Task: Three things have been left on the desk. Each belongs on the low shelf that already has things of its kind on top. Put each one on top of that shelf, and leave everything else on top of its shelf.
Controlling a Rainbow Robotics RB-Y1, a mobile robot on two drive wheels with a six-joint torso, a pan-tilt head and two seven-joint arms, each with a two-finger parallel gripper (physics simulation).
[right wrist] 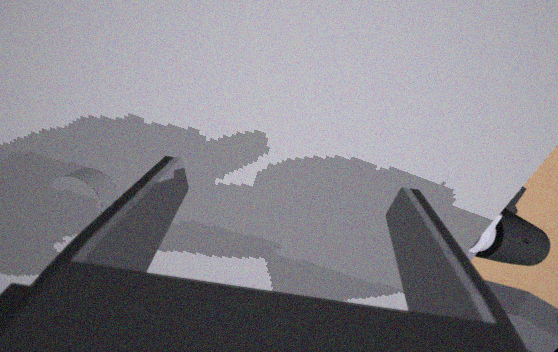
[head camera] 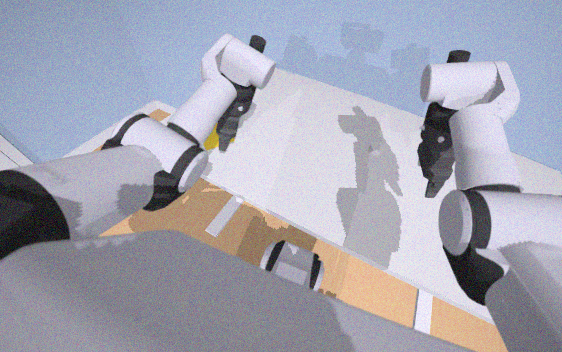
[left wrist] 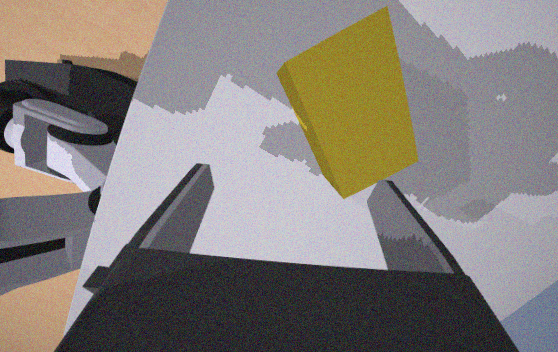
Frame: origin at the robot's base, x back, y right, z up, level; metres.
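Seen in the pictures: left gripper, fingertip midpoint: (head camera: 224,136) (left wrist: 292,183); right gripper, fingertip midpoint: (right wrist: 288,187) (head camera: 425,180).
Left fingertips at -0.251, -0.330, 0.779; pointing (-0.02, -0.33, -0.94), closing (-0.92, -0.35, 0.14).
A point is followed by its place in that frame, as x, y, z.
A yellow block (head camera: 212,140) @[-0.240, -0.373, 0.754] (left wrist: 352,105) @[-0.267, -0.387, 0.766] lies on the white desk (head camera: 305,150) @[-0.360, -0.090, 0.721] (left wrist: 250,220) @[-0.252, -0.255, 0.721]. In the head camera it is partly hidden behind my left gripper (head camera: 224,148) (left wrist: 292,175) @[-0.251, -0.330, 0.779]. That gripper is open and empty above the desk; in the left wrist view the block lies beyond the fingertips, nearer the finger at the right of the picture. My right gripper (head camera: 431,194) (right wrist: 288,187) @[-0.279, 0.246, 0.832] is open and empty above the right part of the desk. The low shelves and the other two things from the task cannot be made out in these views.
Wooden floor (head camera: 370,290) @[-0.229, 0.459, 0.001] (left wrist: 80,25) @[0.487, -0.329, 0.001] (right wrist: 542,200) @[0.831, 0.083, 0.001] with pale strips (head camera: 224,216) (head camera: 423,311) lies along the desk's near edge. Part of the robot's own base shows near that edge. Shadows of the arms fall on the desk. Blue surface lies beyond the desk's far edge.
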